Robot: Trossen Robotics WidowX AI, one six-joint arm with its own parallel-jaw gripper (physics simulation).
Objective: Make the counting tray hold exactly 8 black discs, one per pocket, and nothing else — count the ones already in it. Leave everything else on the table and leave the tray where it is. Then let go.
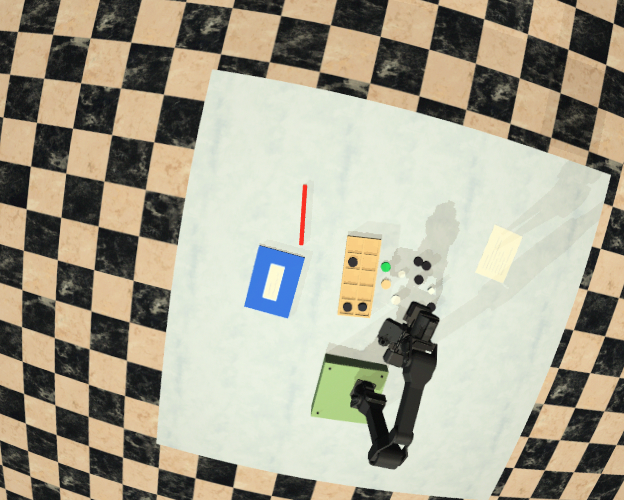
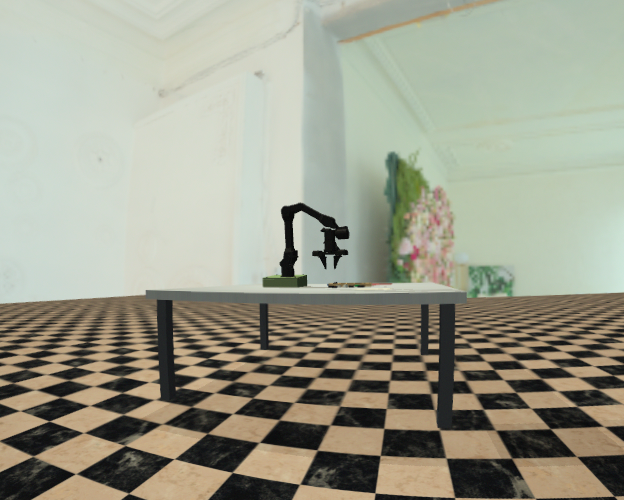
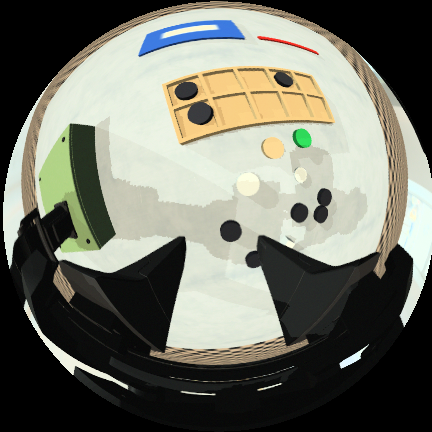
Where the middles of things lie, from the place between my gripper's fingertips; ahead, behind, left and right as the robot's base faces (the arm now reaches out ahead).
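Scene:
The tan counting tray [image 1: 358,283] is 90 mm below my hand, and it sits 160 mm to the left of my hand and 60 mm ahead of it.

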